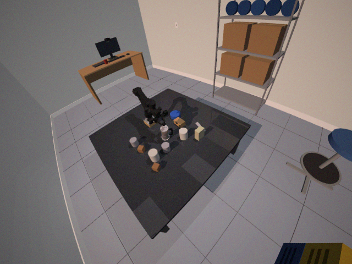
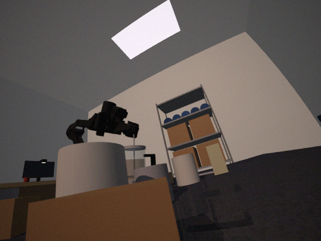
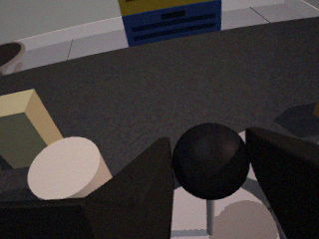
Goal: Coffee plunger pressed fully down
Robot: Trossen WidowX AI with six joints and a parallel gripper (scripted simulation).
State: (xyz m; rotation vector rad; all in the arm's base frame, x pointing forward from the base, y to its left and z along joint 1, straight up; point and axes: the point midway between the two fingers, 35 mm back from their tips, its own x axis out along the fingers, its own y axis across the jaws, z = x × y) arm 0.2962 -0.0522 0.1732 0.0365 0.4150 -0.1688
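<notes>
The coffee press lies 110 mm below my gripper tip, 20 mm to the left of it and 10 mm behind it. From my gripper tip the other things lie so: cream box (220 mm ahead, 210 mm to the left, 160 mm below); then blue disc (300 mm to the left, 190 mm below, 180 mm behind); then brown box (230 mm to the left, 190 mm below, 50 mm behind).
</notes>
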